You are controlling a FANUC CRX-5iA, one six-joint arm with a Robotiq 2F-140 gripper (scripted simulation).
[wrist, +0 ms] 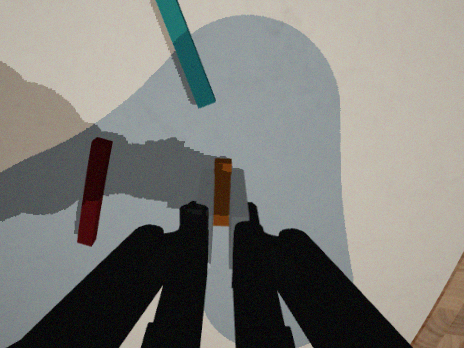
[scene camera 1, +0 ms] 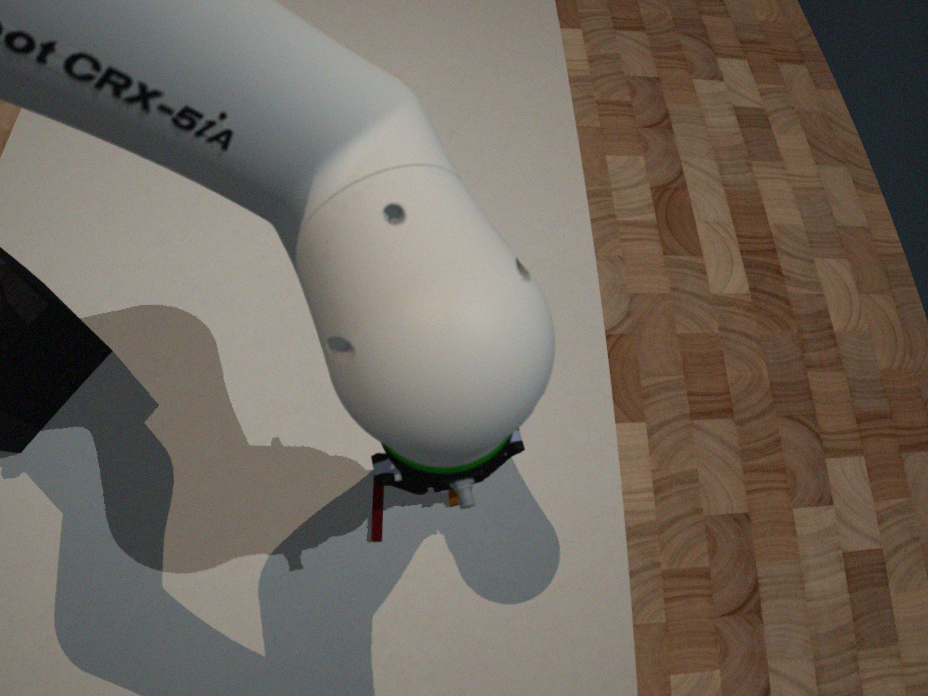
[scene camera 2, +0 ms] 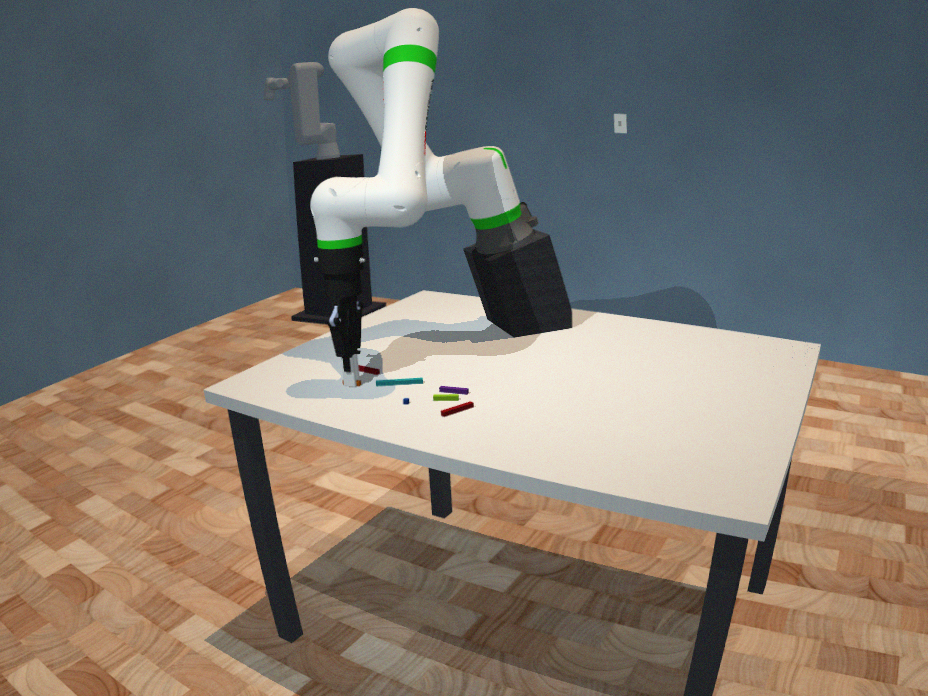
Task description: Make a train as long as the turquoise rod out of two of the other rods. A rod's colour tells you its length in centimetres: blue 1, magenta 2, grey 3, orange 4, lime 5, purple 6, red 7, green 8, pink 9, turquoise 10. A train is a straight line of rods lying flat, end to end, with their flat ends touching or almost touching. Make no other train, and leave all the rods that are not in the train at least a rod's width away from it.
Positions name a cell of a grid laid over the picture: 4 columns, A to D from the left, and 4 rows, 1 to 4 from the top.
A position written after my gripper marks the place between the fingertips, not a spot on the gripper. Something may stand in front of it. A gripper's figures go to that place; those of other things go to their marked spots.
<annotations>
My gripper (wrist: B3) is 0.23 m from the lens. An orange rod (wrist: B2) is 0.21 m from the lens.
</annotations>
